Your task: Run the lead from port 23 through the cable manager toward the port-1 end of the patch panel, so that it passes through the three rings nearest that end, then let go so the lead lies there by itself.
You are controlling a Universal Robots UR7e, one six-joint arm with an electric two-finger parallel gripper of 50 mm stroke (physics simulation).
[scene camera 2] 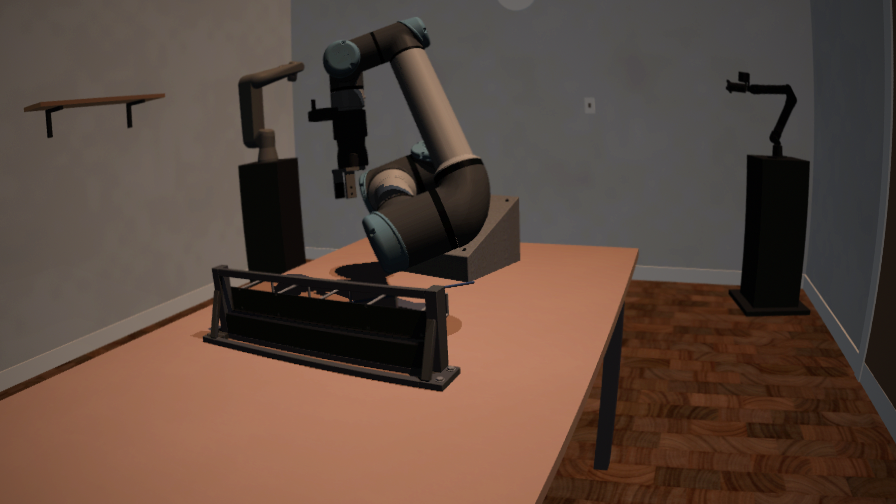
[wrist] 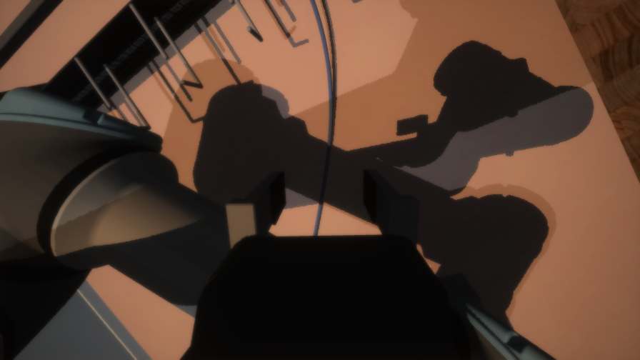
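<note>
The patch panel (scene camera 2: 325,322) (wrist: 107,45) stands upright in a dark frame on the table. Thin wire rings (wrist: 178,52) of the cable manager stick out from its arm-facing side; some are partly hidden by the arm in the wrist view. The blue lead (scene camera 2: 460,285) (wrist: 330,100) runs in a gentle curve over the table, beside the rings and apart from those that show. My gripper (scene camera 2: 345,185) (wrist: 324,187) is open, points down and is high above the table. In the wrist view the lead passes between the fingers' outlines, far below them. Port numbers cannot be read.
My arm's elbow (scene camera 2: 438,213) hangs low between the panel and the grey wedge base (scene camera 2: 494,241). The table (scene camera 2: 281,426) ends at a right edge above the wooden floor. Arm shadows cover part of the lead. Two black pedestals (scene camera 2: 272,213) (scene camera 2: 775,231) stand beyond the table.
</note>
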